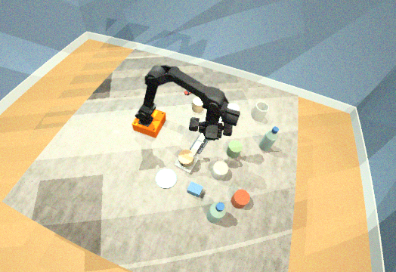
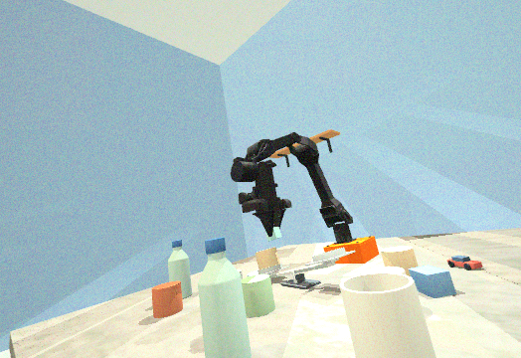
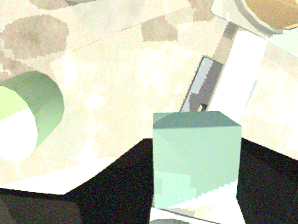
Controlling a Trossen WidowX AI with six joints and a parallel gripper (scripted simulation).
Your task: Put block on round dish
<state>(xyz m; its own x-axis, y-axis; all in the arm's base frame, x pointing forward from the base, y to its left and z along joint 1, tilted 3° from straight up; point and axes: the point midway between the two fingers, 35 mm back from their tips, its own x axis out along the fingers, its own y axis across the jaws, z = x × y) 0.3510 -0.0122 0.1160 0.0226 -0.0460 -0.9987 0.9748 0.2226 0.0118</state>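
My gripper tip is now 13 cm to the left of the tan cup, 8 cm above it and 7 cm past it. Round my gripper tip: orange cylinder 25 cm ahead, 20 cm to the right, 10 cm below; then pale green block 1 cm above; then white round dish 22 cm to the right, 14 cm below, 12 cm behind.
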